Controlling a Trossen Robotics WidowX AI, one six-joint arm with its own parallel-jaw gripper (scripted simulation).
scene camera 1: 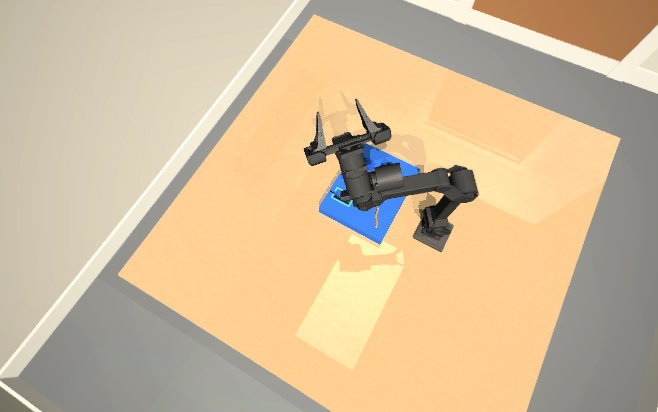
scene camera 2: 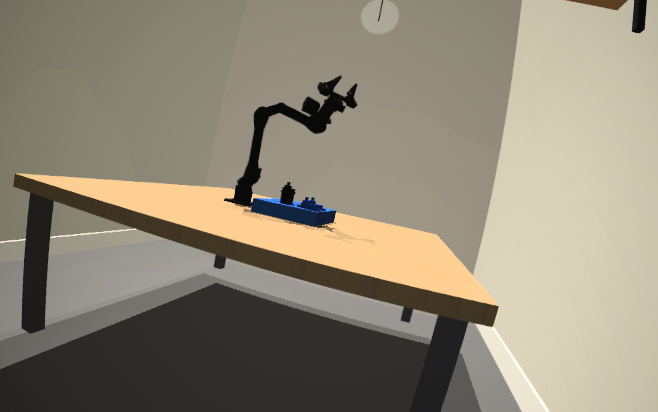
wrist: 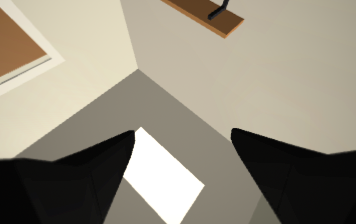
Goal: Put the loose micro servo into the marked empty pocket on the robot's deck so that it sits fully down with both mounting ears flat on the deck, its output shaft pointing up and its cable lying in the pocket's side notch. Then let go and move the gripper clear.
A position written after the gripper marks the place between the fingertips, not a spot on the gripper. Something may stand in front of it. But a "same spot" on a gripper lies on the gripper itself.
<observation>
gripper: scene camera 1; scene camera 2 349, 79; wrist
same spot on blue deck: point(scene camera 1: 364, 223) = point(scene camera 2: 298, 202)
same spot on gripper: point(wrist: 89, 179) = point(scene camera 1: 362, 121)
</observation>
